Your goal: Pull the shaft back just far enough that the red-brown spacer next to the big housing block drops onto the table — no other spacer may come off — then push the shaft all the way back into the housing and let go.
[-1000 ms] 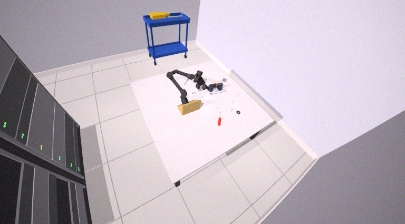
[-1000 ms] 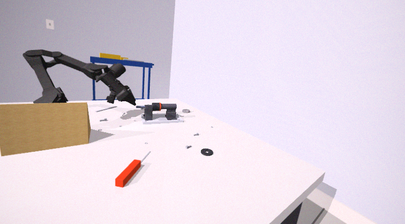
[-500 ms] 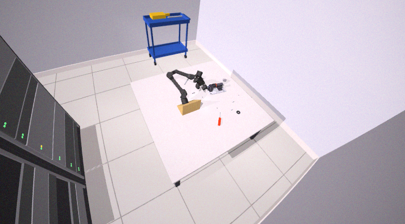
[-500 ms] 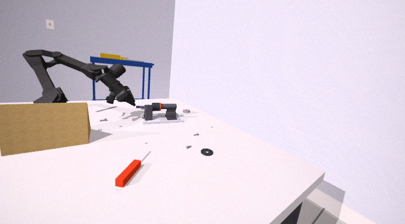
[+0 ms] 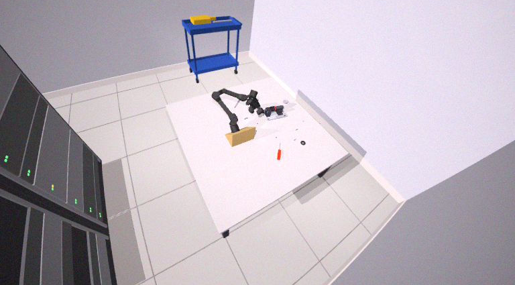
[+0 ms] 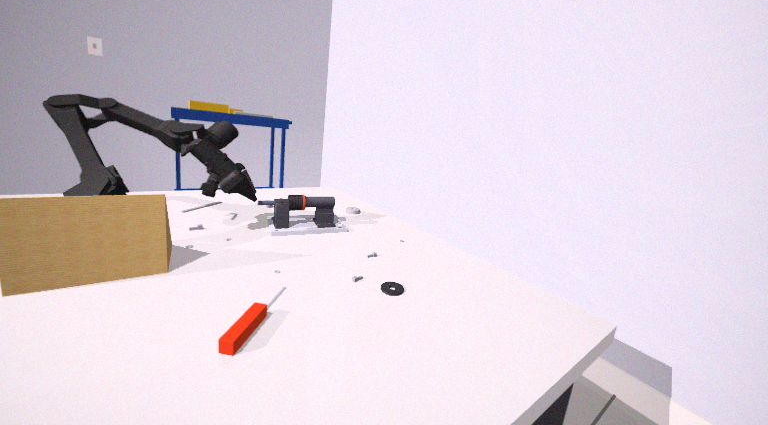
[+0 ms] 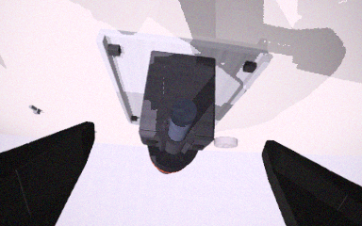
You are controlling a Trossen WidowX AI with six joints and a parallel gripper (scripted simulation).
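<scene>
The round shaft lies 10 cm ahead of my gripper tip, 2 cm below it and 1 cm to the right of it. From my gripper tip the other things lie so: grey ring 37 cm ahead, 9 cm to the left, 9 cm below; red-brown spacer 14 cm ahead, 2 cm to the right, 2 cm below.
</scene>
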